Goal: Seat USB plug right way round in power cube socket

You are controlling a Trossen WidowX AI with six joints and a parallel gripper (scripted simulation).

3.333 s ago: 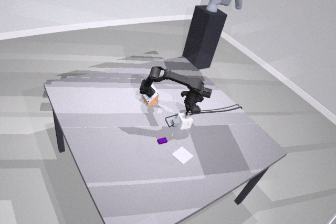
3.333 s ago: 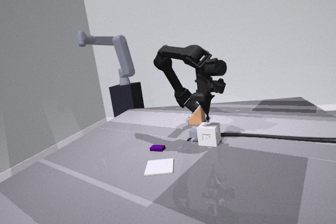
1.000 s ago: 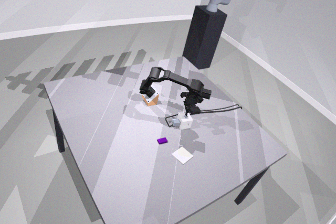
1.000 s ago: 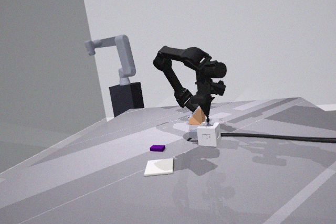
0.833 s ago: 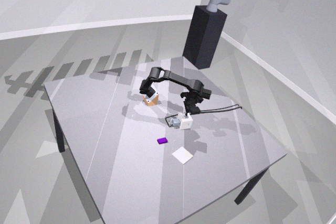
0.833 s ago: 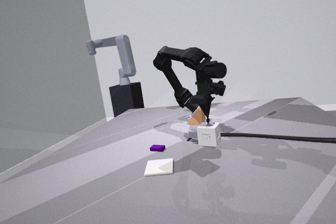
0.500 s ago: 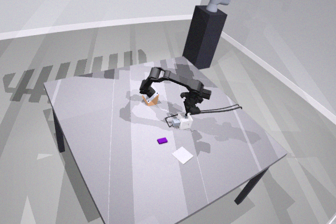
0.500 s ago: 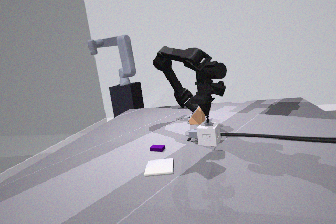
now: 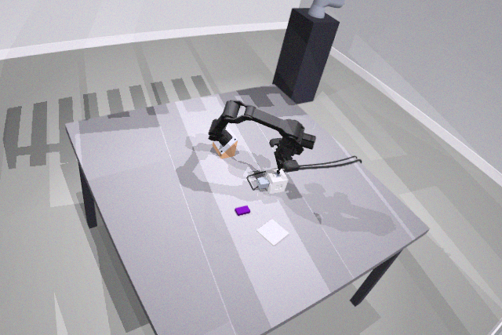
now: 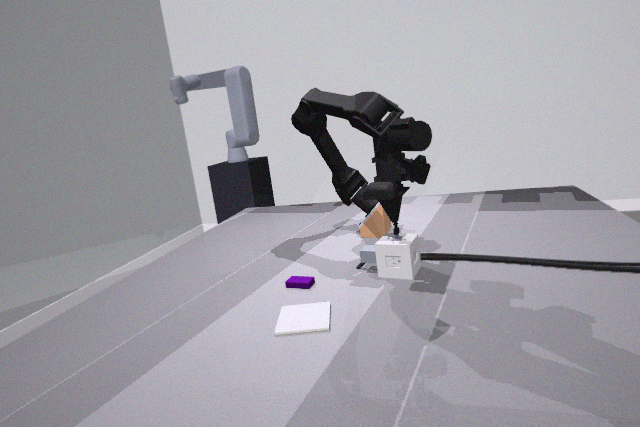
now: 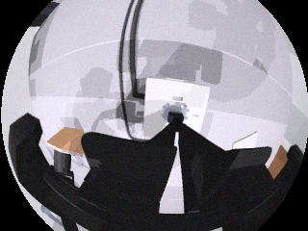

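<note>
My gripper tip is now 20 mm above the small USB plug. Also, from my gripper tip: USB socket (40 mm below); purple block (70 mm ahead, 210 mm to the right, 110 mm below); flat white tile (220 mm ahead, 150 mm to the right, 110 mm below).
</note>
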